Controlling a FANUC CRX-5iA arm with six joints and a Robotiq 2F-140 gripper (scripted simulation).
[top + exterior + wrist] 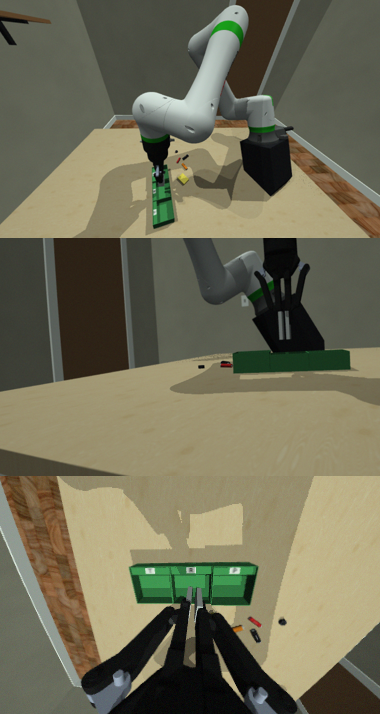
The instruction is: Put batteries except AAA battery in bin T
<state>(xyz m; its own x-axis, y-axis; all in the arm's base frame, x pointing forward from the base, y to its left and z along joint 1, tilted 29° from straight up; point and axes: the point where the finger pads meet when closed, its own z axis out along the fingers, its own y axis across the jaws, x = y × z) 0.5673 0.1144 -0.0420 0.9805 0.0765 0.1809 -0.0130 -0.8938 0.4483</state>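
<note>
My gripper is now 80 mm above the green three-compartment bin row and 10 mm to the right of it. The rest, counted from my hand: flat yellow block 110 mm behind, 100 mm below, 50 mm to the right; red battery 180 mm to the right, 100 mm below, 90 mm behind; orange battery 130 mm to the right, 120 mm behind, 100 mm below.
</note>
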